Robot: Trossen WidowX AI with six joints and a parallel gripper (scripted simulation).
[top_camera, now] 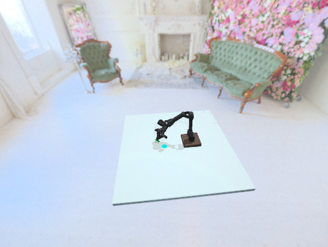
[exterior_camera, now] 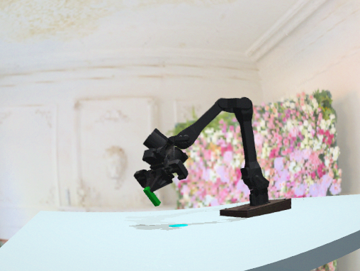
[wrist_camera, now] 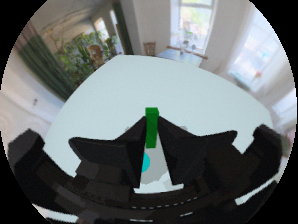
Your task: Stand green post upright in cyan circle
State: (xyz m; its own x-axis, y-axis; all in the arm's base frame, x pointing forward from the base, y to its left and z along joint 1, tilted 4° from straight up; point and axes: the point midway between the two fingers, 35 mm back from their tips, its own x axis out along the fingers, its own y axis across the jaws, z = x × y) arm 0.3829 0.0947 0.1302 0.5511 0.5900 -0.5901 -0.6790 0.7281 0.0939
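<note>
Right now my gripper tip is 9 cm past the cyan circle, 2 cm to the left of it and 12 cm above it. Round my gripper tip: green post: 1 cm behind, 1 cm to the right, 2 cm below.
</note>
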